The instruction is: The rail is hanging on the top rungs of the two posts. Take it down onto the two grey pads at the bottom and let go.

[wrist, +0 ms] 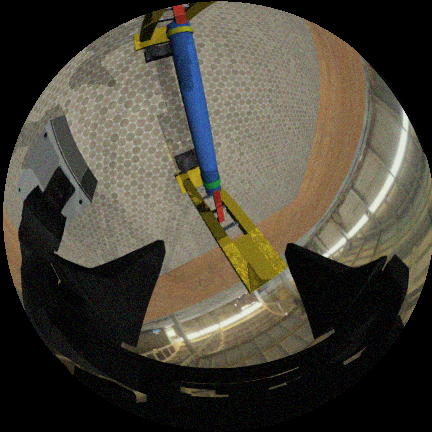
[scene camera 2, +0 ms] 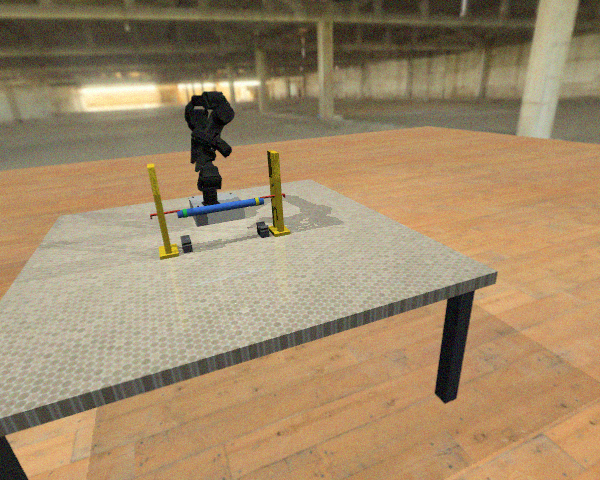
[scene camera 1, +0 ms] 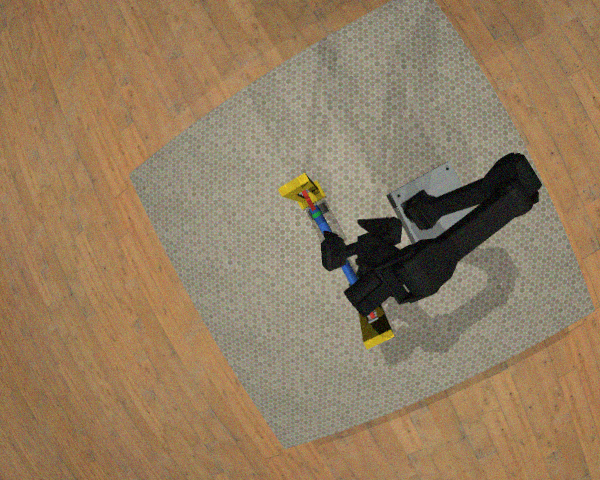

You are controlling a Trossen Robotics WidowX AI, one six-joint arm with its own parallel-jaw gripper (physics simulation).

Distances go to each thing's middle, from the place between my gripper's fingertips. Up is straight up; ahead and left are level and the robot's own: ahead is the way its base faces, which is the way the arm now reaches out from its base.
Scene:
My gripper is now 5 cm short of the blue rail [wrist: 179,33], 6 cm to the right of it and 14 cm above it.

